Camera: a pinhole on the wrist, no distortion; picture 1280 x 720 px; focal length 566.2 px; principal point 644.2 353.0 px. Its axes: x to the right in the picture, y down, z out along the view. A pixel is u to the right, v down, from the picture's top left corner.
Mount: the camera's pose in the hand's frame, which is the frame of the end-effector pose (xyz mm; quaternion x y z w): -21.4 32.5 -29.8 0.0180 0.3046 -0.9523 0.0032
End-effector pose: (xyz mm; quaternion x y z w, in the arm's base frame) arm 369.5 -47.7 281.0 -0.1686 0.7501 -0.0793 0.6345
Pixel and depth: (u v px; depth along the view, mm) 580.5 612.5 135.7
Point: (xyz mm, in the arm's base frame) 429.7 -130.3 313.8
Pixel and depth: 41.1 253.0 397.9
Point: 680.4 -284.9 -94.2
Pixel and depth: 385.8 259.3 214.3
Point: 534.8 -115.0 207.7
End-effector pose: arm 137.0 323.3 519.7 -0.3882 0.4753 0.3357 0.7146
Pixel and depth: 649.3 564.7 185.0
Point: 273.1 328.6 596.7
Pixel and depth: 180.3 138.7 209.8
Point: 285.4 495.9 439.7
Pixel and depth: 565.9 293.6 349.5
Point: 377.5 501.0 607.3
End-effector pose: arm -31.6 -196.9 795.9 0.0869 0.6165 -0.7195 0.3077
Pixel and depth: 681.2 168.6 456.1
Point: 70.3 -569.4 1018.8
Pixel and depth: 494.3 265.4 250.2
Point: -54.6 -391.8 890.3
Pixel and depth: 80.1 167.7 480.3
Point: -327.4 -779.7 780.7
